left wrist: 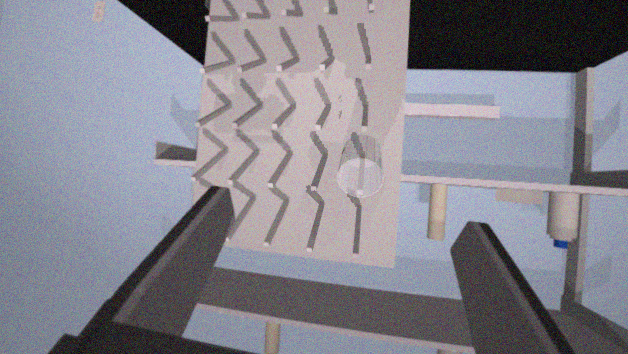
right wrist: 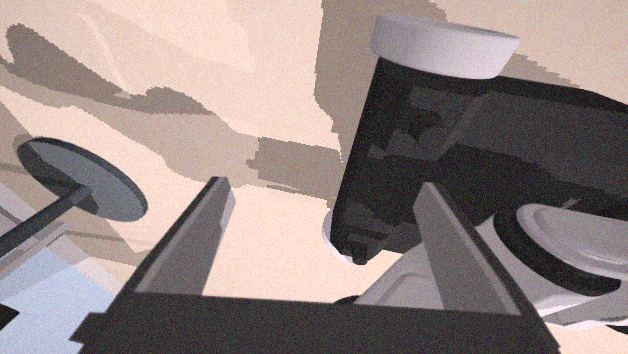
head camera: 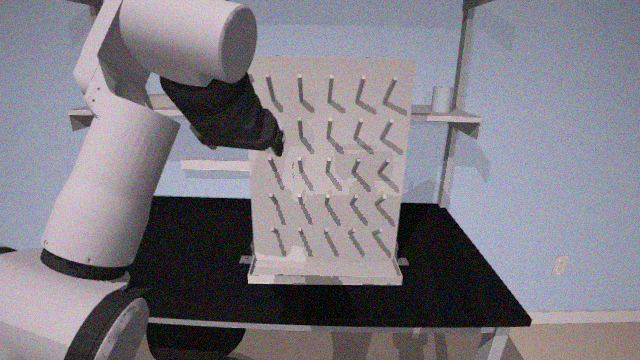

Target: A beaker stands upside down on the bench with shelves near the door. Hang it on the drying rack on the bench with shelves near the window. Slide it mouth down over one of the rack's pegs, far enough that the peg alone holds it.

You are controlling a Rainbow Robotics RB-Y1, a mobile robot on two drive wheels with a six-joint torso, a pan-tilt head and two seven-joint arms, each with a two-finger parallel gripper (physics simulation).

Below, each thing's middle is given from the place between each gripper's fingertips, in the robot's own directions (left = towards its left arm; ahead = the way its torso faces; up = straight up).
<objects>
I see my right gripper 890 mm short of the drip tray (head camera: 261,272), 190 mm to the right of it and 340 mm below it.
Now: left hand 47 cm above the drip tray, 34 cm short of it and 15 cm to the left of it.
</objects>
